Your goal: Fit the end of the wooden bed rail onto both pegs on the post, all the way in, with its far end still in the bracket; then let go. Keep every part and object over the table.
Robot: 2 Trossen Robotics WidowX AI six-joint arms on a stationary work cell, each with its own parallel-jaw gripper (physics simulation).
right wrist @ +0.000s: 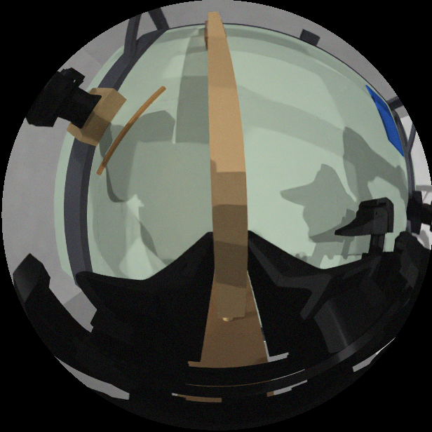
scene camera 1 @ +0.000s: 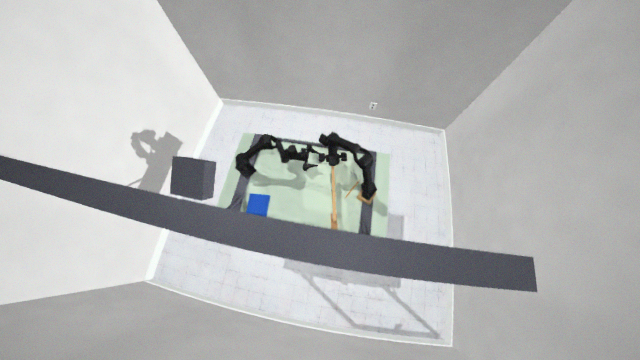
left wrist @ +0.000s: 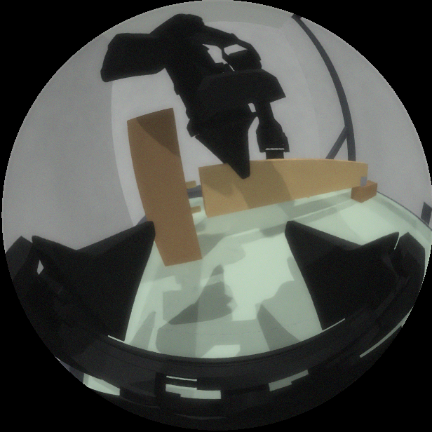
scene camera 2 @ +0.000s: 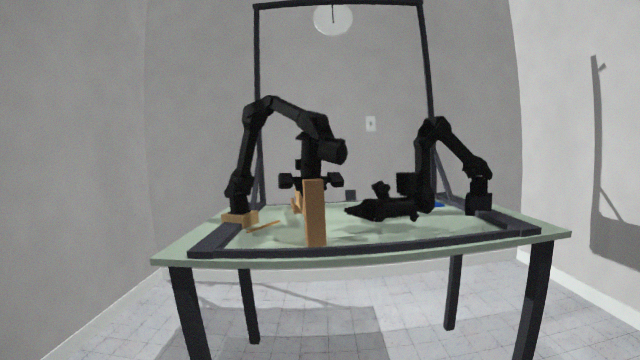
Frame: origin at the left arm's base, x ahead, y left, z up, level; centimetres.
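Seen in the pictures: left gripper, fingertip midpoint: [scene camera 1: 318,159] [scene camera 2: 345,211]; right gripper, fingertip midpoint: [scene camera 1: 332,165]; left arm's base at its link origin: [scene camera 1: 244,167] [scene camera 2: 479,194]; right arm's base at its link origin: [scene camera 1: 367,194] [scene camera 2: 239,212].
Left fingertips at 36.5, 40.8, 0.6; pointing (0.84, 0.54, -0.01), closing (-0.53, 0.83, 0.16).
Observation:
Pixels of each thing's top centre, then the offset from my left fingertips to it, as dx, dy, dz. "spot": a spot on its surface instead. Level surfaces: height alone.
- wooden bed rail at its top centre: [scene camera 2: 302,193] [scene camera 1: 333,187] +22.1, -9.5, +3.1
- upright wooden post at a spot on its surface: [scene camera 2: 313,212] spot: +3.0, +12.0, +1.9
- thin wooden stick at its top centre: [scene camera 2: 264,225] [scene camera 1: 352,188] +31.2, +2.0, -7.0
- blue pad at its top centre: [scene camera 1: 257,208] -8.7, -54.7, -6.9
- table at its surface level: dz -5.6
The wooden bed rail [scene camera 1: 333,193] runs across the green table on its edge; it also shows in the left wrist view [left wrist: 282,183] and the right wrist view [right wrist: 227,160]. My right gripper [scene camera 1: 333,159] is shut on the rail near its post end [left wrist: 243,171]. The upright wooden post [scene camera 2: 313,212] stands just beyond that end [left wrist: 163,189]. A small gap with two pegs [left wrist: 192,196] shows between rail and post; one peg [right wrist: 227,318] is visible from above. The rail's far end sits at the wooden bracket [left wrist: 363,191]. My left gripper [scene camera 2: 358,211] is open and empty, low over the table beside the rail.
A thin wooden stick [scene camera 1: 352,188] and a wooden block [scene camera 1: 366,197] under the right arm's base lie near the rail. A blue pad [scene camera 1: 258,204] lies at a table corner. A dark frame edges the table [scene camera 2: 340,246].

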